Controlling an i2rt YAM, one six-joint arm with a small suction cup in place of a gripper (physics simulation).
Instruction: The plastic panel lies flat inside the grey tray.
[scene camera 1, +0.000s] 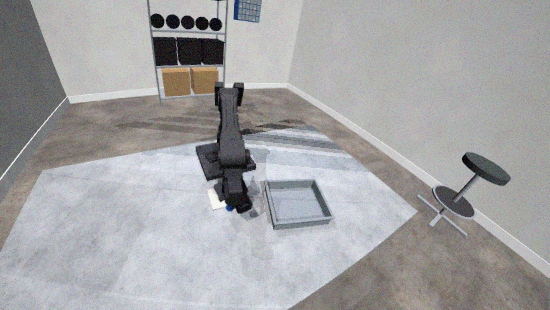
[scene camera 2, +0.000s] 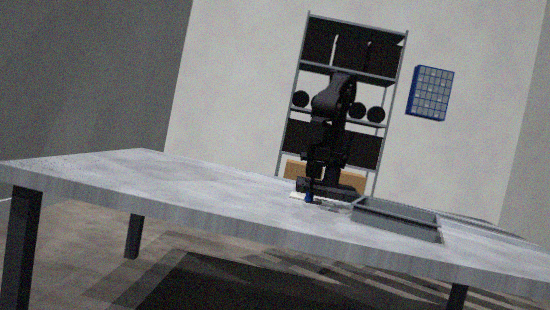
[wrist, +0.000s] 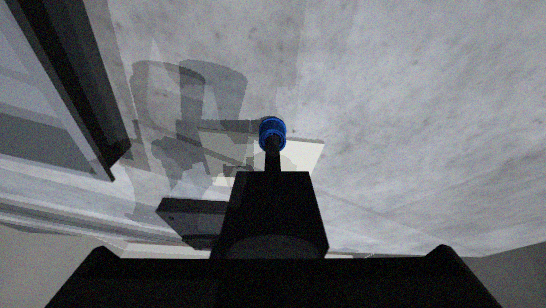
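Where they show: end effector, tool point: (scene camera 1: 229, 208) (scene camera 2: 308, 199) (wrist: 272, 129); arm's base, origin of the base link: (scene camera 2: 329, 185).
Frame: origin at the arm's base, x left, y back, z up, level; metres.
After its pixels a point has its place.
The cream plastic panel (scene camera 1: 216, 201) @(x -0.167, y -0.242, z -0.025 m) (scene camera 2: 297, 195) @(x -0.165, y -0.236, z -0.025 m) (wrist: 309, 155) @(x -0.180, y -0.255, z -0.025 m) lies flat on the table left of the grey tray, partly hidden by the arm in scene camera 1. My blue suction cup (scene camera 1: 229, 208) (scene camera 2: 308, 198) (wrist: 272, 125) is low at the panel's near edge. In the wrist view its tip overlaps bare table just past that edge, and its shadow meets it closely. The panel does not look lifted, and I see no clear seal on its face. The grey tray (scene camera 1: 300, 221) @(x 0.034, y -0.515, z 0.019 m) (scene camera 2: 397, 226) @(x 0.068, y -0.528, z -0.012 m) (wrist: 95, 132) @(x 0.026, y -0.328, z 0.003 m) shows no panel inside in scene camera 1.
The black arm base (scene camera 1: 206, 169) @(x -0.133, y -0.067, z -0.003 m) (scene camera 2: 350, 191) @(x 0.068, y -0.065, z 0.001 m) (wrist: 192, 210) @(x 0.025, y -0.140, z -0.009 m) stands behind the panel on the grey table (scene camera 1: 90, 215) @(x -0.615, y -0.075, z -0.030 m) (scene camera 2: 175, 185) @(x -0.543, y -0.428, z -0.031 m) (wrist: 425, 100) @(x -0.286, y -0.317, z -0.031 m). The tray's raised walls are close to the right of the arm. A stool (scene camera 1: 487, 170) stands on the floor at the right.
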